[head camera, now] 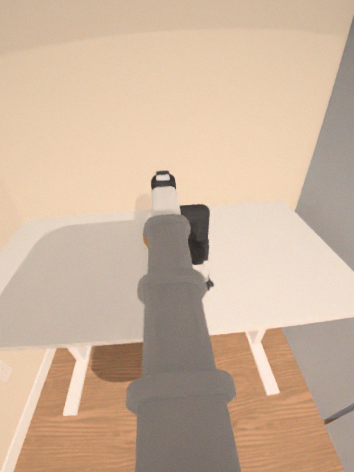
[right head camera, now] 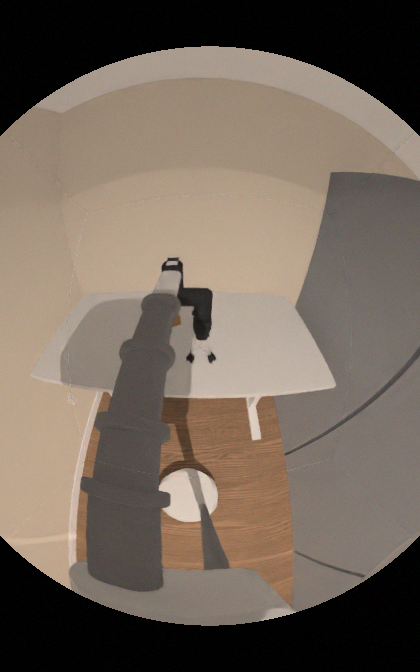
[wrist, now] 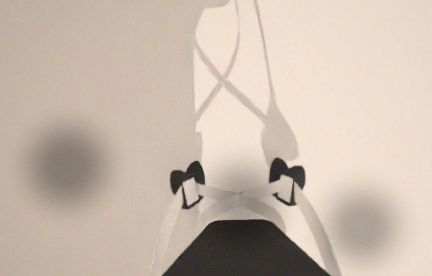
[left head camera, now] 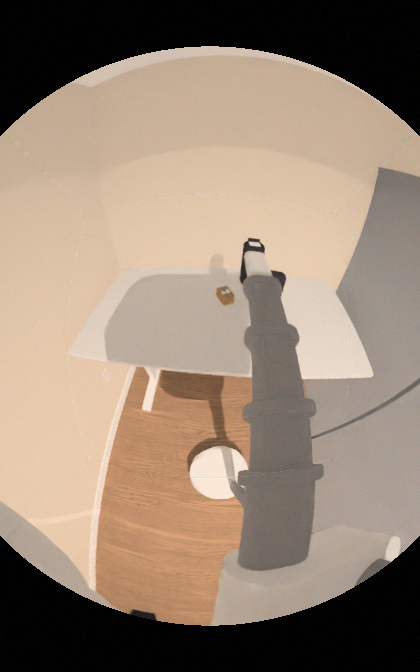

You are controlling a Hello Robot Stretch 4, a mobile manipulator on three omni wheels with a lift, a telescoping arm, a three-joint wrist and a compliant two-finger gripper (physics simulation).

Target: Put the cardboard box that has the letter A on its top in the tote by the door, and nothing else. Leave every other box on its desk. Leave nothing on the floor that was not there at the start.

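Places are measured from the robot's base along level axes (x ahead, y left, z up), in millimetres.
Where they show: gripper, between the fingertips: [wrist: 236,174].
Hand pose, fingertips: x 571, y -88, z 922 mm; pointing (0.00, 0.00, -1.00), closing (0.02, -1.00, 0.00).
Each offset is from my fingertips to the centre of the thing. "spot": to the spot under its first point. Level surfaces: height alone.
A small brown cardboard box [left head camera: 225,296] with a white label and a dark mark on its top sits on the white desk {dz +0 mm} [left head camera: 175,325] [head camera: 280,270] [right head camera: 270,350], left of the arm in the left head camera view; the letter is too small to read. A sliver of the box {dy +151, dx +267, dz +25 mm} [head camera: 146,239] [right head camera: 176,321] shows beside the arm in the head and right head camera views. My gripper [right head camera: 201,358] [wrist: 236,174] is open and empty above the desk, to the right of the box and nearer the front edge. The box does not show in the wrist view. The tote does not show.
A beige wall [head camera: 165,110] stands behind the desk and a grey surface [head camera: 332,150] rises at the right. A round white disc [left head camera: 212,472] [right head camera: 182,495] lies on the wood floor in front of the desk. Desk legs {spot: dy +747, dx +2, dz -924 mm} [head camera: 76,390] [right head camera: 254,420] stand below.
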